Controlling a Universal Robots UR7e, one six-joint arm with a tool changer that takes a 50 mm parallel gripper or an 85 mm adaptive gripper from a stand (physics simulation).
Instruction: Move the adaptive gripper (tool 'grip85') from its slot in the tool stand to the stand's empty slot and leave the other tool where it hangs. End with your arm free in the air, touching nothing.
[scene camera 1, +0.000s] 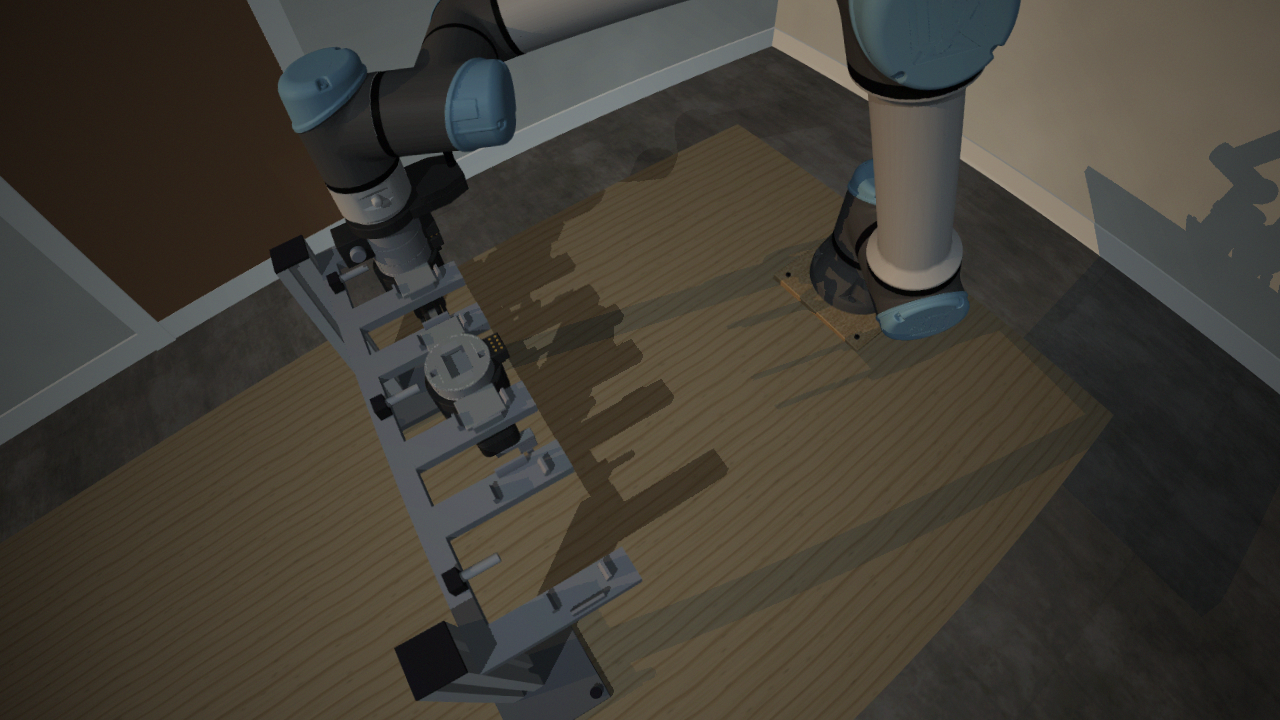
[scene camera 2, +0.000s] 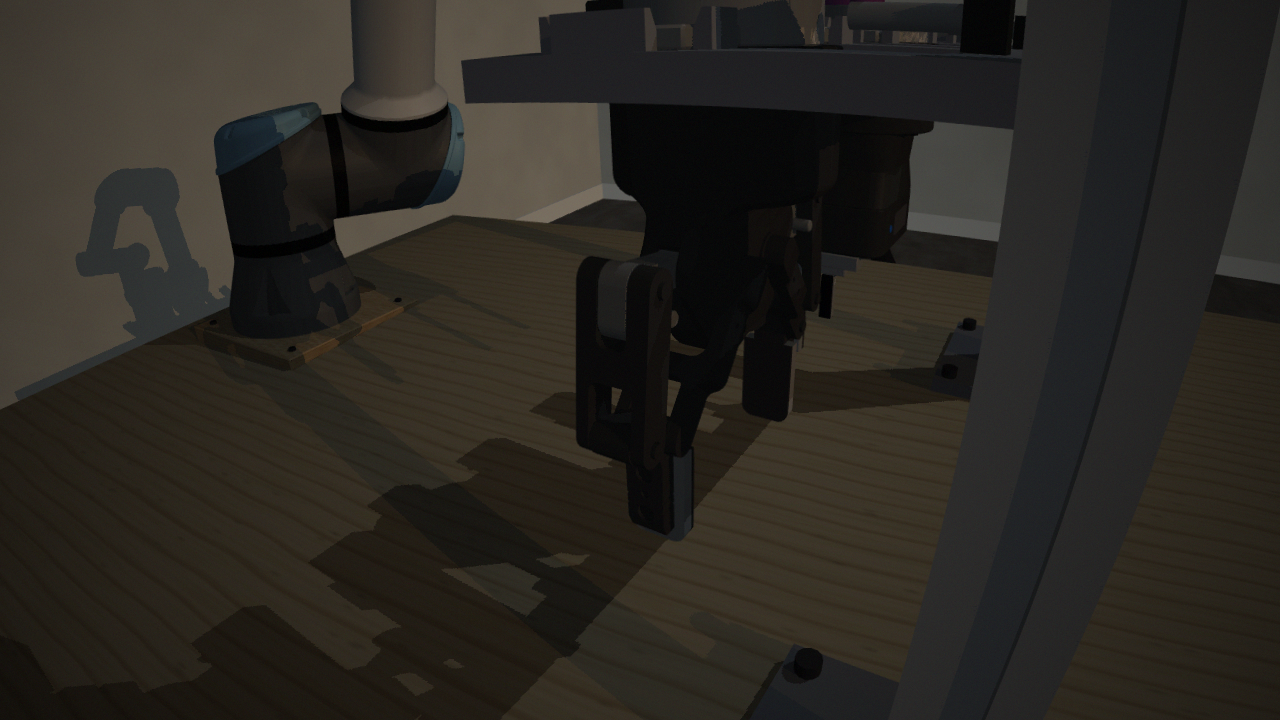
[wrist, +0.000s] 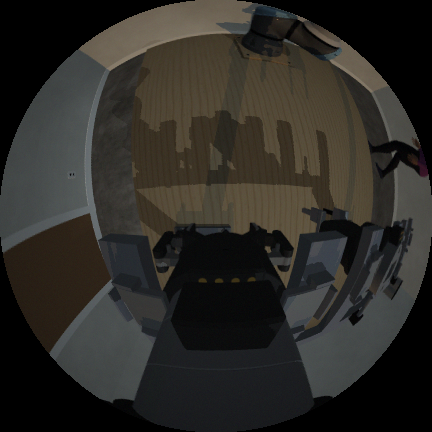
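Pixels of known places: arm's base, link origin: (scene camera 1: 853, 277) (scene camera 2: 297, 312) (wrist: 261, 46).
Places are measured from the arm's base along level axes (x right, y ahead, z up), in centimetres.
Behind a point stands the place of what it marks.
The adaptive gripper (scene camera 2: 720, 436) hangs in the stand's slot nearest scene camera 2, fingers apart, nothing between them. Its light coupling plate (scene camera 1: 417, 282) @(x 4.4, y 63.2, z 27.5 cm) is under the arm's tool changer (scene camera 1: 399, 248) @(x 6.6, y 63.5, z 30.9 cm), which sits down on it; most of the tool is hidden in scene camera 1. In the wrist view its black body (wrist: 222, 250) @(x 10.3, y 59.2, z 27.2 cm) lies between the slot's two arms, its contact row partly covered. The other tool (scene camera 1: 458, 365) @(x -7.8, y 61.8, z 27.5 cm) (scene camera 2: 868, 188) @(x -5.0, y 63.4, z 19.5 cm) (wrist: 345, 240) hangs in the middle slot. The empty slot, with its bare support arm (scene camera 1: 514, 488) @(x -21.3, y 61.0, z 26.9 cm) and pin (scene camera 1: 483, 565) @(x -26.8, y 65.3, z 28.2 cm), is at the stand's other end.
The tool stand (scene camera 1: 413, 470) @(x -16.0, y 68.7, z 26.9 cm) (scene camera 2: 971, 537) @(x 15.6, y 74.6, z 16.4 cm) (wrist: 132, 257) @(x 14.5, y 60.4, z 26.9 cm) has end posts, side rails and pins close around the wrist. The arm's base (scene camera 1: 845, 268) @(x -2.1, y 5.8, z 7.2 cm) (scene camera 2: 290, 286) @(x 2.4, y 6.1, z 5.2 cm) (wrist: 262, 42) @(x 1.1, y 6.4, z 5.7 cm) stands across the wooden table (scene camera 1: 716, 537) @(x -26.8, y 41.9, z -1.3 cm). A person (wrist: 395, 150) is beyond the table at the right in the wrist view.
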